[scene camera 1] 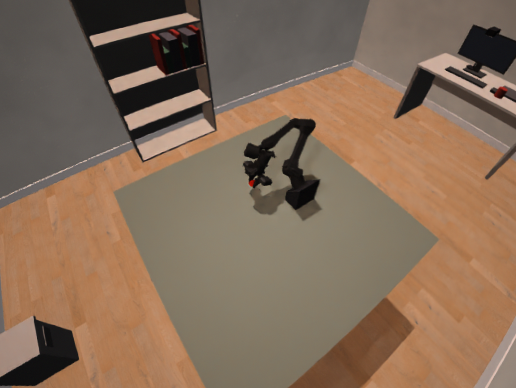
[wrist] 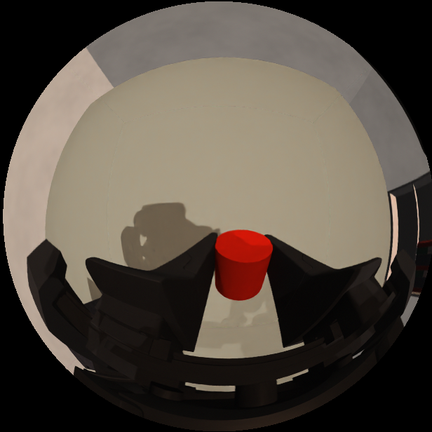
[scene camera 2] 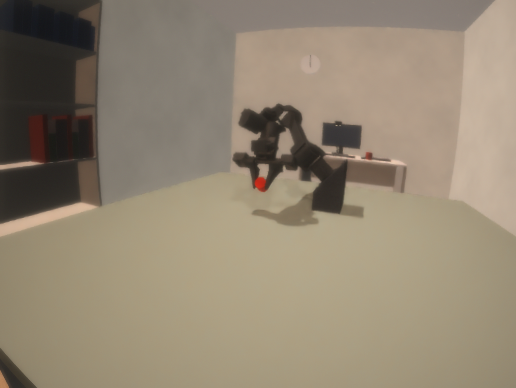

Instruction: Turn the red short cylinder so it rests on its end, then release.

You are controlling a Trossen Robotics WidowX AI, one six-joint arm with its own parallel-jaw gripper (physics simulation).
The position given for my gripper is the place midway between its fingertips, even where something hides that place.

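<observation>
My gripper [scene camera 2: 259, 189] is visible. The wrist view also shows my gripper [wrist: 240, 239], as well as a red short cylinder [wrist: 242, 256].
</observation>
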